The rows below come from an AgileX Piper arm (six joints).
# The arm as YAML. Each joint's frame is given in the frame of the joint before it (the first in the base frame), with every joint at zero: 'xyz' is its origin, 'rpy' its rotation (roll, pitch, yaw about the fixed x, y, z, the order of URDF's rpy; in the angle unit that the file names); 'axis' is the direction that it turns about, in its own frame. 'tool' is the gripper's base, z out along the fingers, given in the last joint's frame.
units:
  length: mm
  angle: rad
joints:
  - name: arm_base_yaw
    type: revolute
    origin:
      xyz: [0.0, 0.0, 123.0]
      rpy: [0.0, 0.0, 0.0]
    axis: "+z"
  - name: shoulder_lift
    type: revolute
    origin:
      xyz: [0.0, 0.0, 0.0]
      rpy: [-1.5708, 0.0, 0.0]
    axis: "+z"
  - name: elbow
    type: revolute
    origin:
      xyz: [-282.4, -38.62, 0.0]
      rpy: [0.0, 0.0, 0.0]
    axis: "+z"
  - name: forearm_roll
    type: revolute
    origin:
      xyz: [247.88, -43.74, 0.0]
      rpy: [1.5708, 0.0, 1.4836]
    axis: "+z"
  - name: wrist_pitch
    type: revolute
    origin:
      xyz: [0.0, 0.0, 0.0]
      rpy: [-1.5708, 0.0, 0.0]
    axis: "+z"
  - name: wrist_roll
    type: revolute
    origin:
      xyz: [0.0, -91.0, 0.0]
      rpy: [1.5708, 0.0, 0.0]
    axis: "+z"
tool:
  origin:
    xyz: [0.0, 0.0, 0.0]
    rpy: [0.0, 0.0, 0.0]
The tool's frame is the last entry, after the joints.
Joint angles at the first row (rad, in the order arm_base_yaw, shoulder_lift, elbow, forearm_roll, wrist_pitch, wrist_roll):
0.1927 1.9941 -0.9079 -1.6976 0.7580 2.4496
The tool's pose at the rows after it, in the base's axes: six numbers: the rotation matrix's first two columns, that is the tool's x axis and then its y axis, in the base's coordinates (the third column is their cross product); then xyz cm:
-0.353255 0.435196 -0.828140 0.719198 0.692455 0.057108 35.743 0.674 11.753
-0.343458 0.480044 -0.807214 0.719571 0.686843 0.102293 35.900 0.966 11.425
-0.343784 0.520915 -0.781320 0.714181 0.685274 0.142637 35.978 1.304 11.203
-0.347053 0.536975 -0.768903 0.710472 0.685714 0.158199 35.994 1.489 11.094
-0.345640 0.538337 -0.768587 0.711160 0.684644 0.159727 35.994 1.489 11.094
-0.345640 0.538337 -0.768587 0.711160 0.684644 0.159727 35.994 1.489 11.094
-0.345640 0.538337 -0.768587 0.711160 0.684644 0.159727 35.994 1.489 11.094
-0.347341 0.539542 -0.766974 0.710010 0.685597 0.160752 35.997 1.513 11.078
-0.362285 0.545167 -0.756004 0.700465 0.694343 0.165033 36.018 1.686 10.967
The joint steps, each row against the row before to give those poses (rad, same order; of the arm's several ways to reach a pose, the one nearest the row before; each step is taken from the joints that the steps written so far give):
0.0000 -0.0001 -0.0167 -0.0009 -0.0035 0.0355
0.0000 0.0059 -0.0044 -0.0008 -0.0382 0.0413
-0.0001 0.0000 -0.0011 0.0000 -0.0458 0.0303
0.0009 0.0000 0.0001 0.0000 -0.0209 0.0111
0.0000 0.0000 0.0000 0.0000 0.0000 0.0020
0.0000 0.0000 0.0000 0.0000 0.0000 0.0000
0.0000 0.0000 0.0000 0.0000 0.0000 0.0000
0.0000 0.0000 0.0000 -0.0002 -0.0031 0.0001
0.0000 0.0000 0.0000 -0.0009 -0.0227 -0.0042

